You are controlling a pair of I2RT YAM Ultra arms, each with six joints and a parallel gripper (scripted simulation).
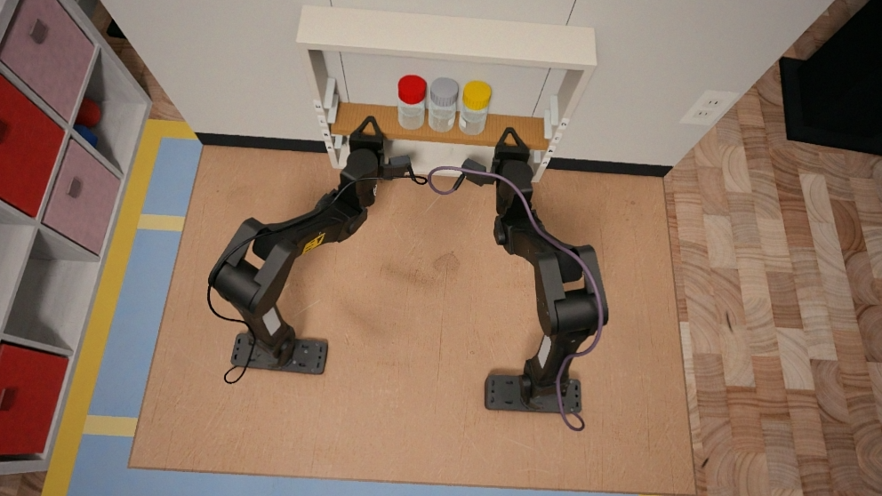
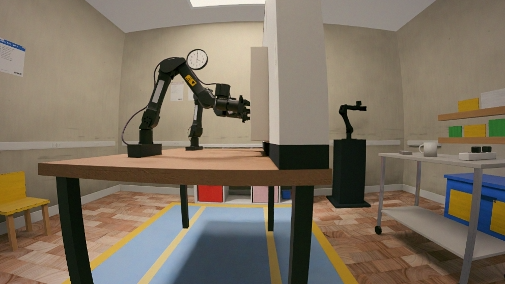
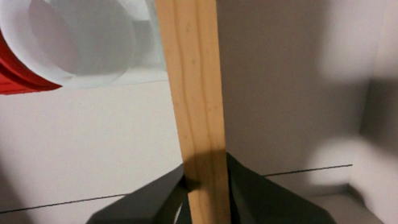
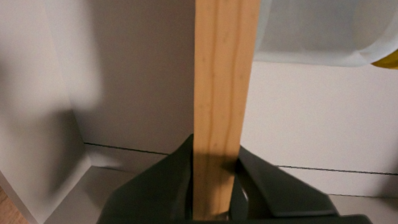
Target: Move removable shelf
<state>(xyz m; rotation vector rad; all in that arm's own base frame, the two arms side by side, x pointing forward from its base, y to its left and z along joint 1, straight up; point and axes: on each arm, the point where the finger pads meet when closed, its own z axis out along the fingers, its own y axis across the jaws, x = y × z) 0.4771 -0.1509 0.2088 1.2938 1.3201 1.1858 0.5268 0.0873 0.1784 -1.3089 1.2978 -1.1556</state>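
My left gripper is now 80 mm to the left of the red-capped bottle, 60 mm below it and 20 mm short of it. The rest, counted from my left hand: shelf board: 150 mm to the right, 20 mm ahead; wall rack: 150 mm to the right, 60 mm above, 20 mm ahead; grey-capped bottle: 150 mm to the right, 60 mm above, 30 mm ahead.
My right gripper is now 80 mm to the right of the yellow-capped bottle and 60 mm below it. The rest, counted from my right hand: shelf board 150 mm to the left, 10 mm behind; wall rack 150 mm to the left, 60 mm above, 10 mm behind; grey-capped bottle 150 mm to the left, 60 mm above.
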